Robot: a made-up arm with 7 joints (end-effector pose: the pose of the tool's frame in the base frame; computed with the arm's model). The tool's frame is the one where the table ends. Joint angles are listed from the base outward.
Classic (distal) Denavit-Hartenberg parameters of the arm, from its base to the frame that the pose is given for. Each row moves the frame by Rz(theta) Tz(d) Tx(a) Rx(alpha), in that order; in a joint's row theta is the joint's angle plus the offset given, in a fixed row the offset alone. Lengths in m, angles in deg.
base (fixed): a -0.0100, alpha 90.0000, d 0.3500, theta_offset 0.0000
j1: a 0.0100, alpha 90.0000, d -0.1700, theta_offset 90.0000
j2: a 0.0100, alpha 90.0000, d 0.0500, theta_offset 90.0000
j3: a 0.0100, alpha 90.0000, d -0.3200, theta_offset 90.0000
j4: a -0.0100, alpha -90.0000, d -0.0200, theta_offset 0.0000
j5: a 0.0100, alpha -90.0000, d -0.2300, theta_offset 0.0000
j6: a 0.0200, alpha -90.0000, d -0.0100, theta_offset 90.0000
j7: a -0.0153, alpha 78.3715, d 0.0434, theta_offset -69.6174
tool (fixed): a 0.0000, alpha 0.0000, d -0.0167, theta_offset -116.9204
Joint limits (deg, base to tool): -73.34..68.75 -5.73..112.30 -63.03..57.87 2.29..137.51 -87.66..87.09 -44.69..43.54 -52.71..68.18
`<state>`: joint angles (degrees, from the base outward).
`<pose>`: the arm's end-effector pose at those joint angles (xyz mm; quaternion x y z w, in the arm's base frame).
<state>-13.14 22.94 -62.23 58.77 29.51 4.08 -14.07</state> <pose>5.5 158.4 -180.2 -0.2223 -0.2843 -0.4740 0.8032</pose>
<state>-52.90 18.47 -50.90 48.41 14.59 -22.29 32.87</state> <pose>-335.0 171.5 -93.7 -0.6551 -0.1768 -0.3118 0.6651</pose>
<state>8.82 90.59 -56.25 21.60 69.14 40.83 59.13</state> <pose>92.2 683.1 283.7 -0.0485 -0.2096 0.0392 0.9758</pose>
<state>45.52 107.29 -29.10 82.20 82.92 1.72 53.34</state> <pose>191.5 533.8 517.4 -0.0486 -0.7064 -0.5574 0.4335</pose>
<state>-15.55 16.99 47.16 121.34 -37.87 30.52 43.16</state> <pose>128.2 402.5 123.2 0.3164 -0.4096 -0.4122 0.7498</pose>
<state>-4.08 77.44 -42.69 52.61 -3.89 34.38 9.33</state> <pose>136.8 629.7 117.3 0.2394 0.2204 -0.5840 0.7436</pose>
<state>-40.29 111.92 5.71 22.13 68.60 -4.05 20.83</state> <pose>246.7 688.8 395.7 0.4175 -0.3491 -0.3943 0.7405</pose>
